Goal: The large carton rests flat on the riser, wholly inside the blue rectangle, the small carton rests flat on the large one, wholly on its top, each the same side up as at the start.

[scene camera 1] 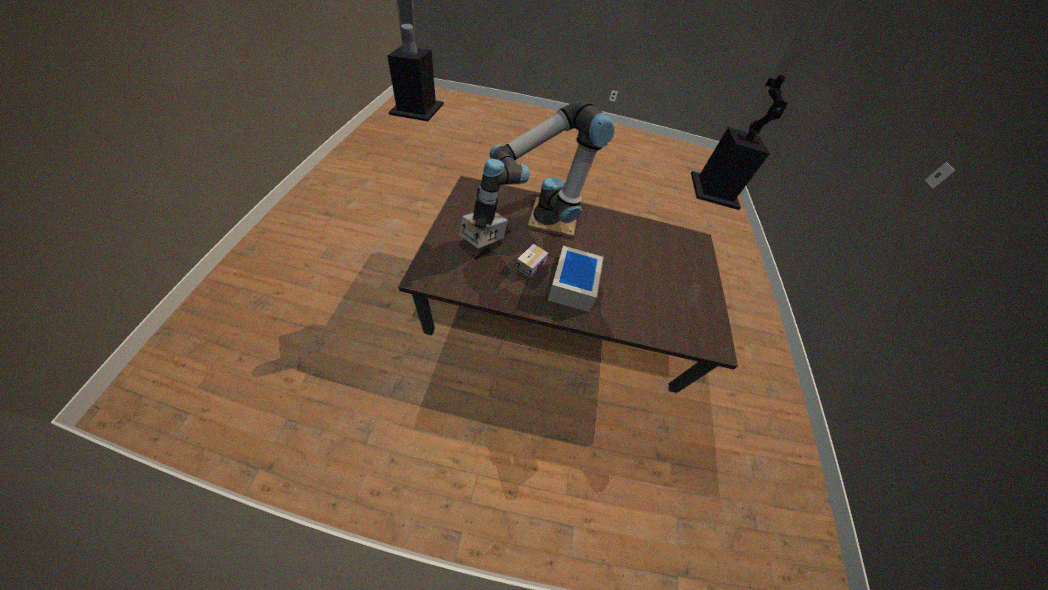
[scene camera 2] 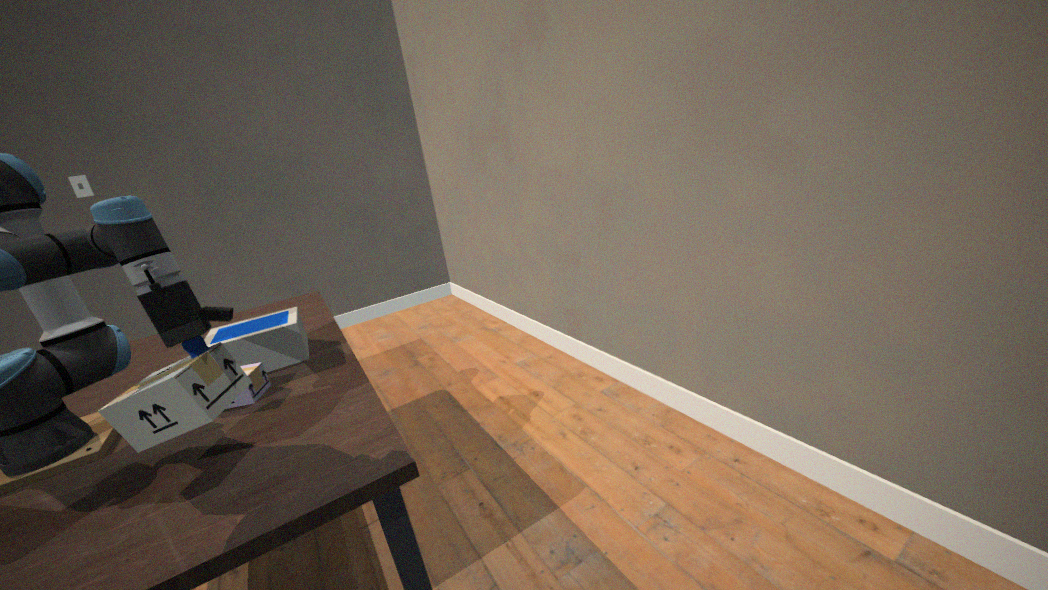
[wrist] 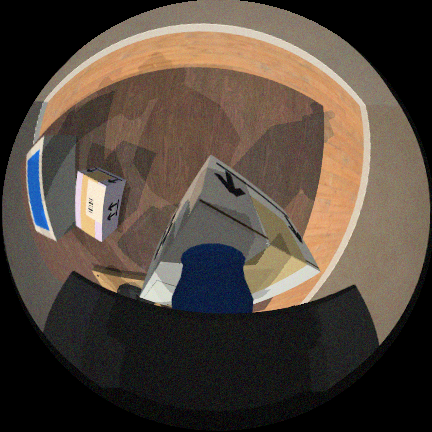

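The large carton [scene camera 1: 493,233] [scene camera 2: 161,419] [wrist: 212,220], white with tan tape and black arrows, hangs tilted above the table [scene camera 1: 660,293] [scene camera 2: 330,432] at its left part in scene camera 1. My gripper [scene camera 1: 481,222] [scene camera 2: 194,347] [wrist: 213,277], a blue suction cup, is on its top face, shut on it. The small carton [scene camera 1: 531,259] [scene camera 2: 258,381] [wrist: 94,205] stands on the table between the large carton and the riser, label upward; scene camera 2 shows it partly hidden. The grey riser [scene camera 1: 573,296] [scene camera 2: 286,353] [wrist: 61,195] bears the blue rectangle [scene camera 1: 579,270] [scene camera 2: 253,326] [wrist: 36,190].
The arm's wooden base plate [scene camera 1: 552,228] [scene camera 2: 91,445] [wrist: 107,281] lies at the table's back edge. Two black pedestals [scene camera 1: 412,82] [scene camera 1: 731,167] stand on the floor behind the table, one left and one right.
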